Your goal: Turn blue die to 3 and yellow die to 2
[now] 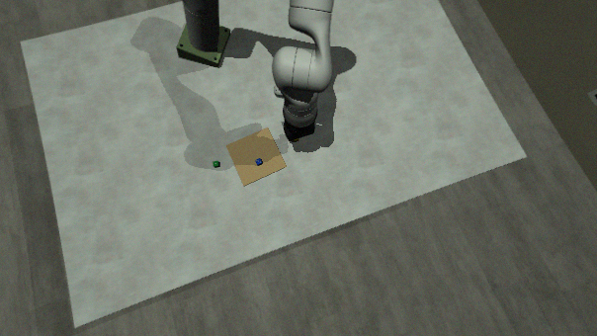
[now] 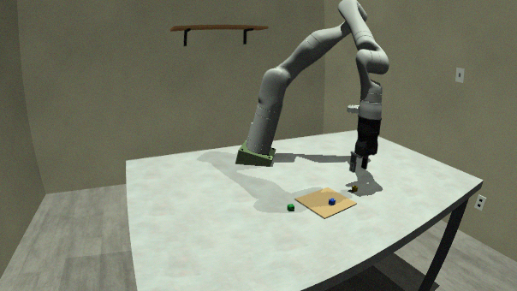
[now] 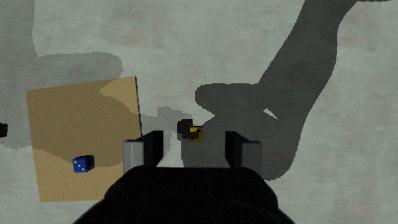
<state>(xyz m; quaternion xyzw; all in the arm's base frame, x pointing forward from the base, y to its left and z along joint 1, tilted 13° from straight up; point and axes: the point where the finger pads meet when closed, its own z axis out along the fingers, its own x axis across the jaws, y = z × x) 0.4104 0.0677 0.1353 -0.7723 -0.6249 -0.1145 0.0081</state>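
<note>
Now: the yellow die 9 cm below my hand. The rest, counted from my hand: tan mat (13 cm to the right, 9 cm below, 1 cm behind); blue die (13 cm to the right, 8 cm below, 1 cm ahead); green die (25 cm to the right, 9 cm below, 5 cm behind).
</note>
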